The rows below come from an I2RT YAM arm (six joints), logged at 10 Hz.
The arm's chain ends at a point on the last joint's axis. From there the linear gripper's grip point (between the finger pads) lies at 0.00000 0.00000 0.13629 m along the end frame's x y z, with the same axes.
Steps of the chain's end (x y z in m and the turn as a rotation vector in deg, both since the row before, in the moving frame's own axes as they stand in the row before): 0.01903, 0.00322, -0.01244, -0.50, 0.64, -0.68; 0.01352, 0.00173, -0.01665, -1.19, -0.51, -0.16; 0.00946, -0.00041, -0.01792, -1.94, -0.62, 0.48; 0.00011, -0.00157, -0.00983, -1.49, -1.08, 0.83; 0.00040, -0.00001, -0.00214, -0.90, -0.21, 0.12; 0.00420, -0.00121, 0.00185, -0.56, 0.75, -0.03
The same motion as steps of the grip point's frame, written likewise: 0.02056, 0.00440, -0.01245, -0.50, 0.64, -0.68; 0.01231, 0.00456, -0.01668, -1.19, -0.51, -0.16; 0.00797, 0.00420, -0.01801, -1.94, -0.62, 0.48; -0.00248, 0.00195, -0.00990, -1.49, -1.08, 0.83; -0.00010, 0.00213, -0.00216, -0.90, -0.21, 0.12; 0.00598, 0.00012, 0.00183, -0.56, 0.75, -0.03
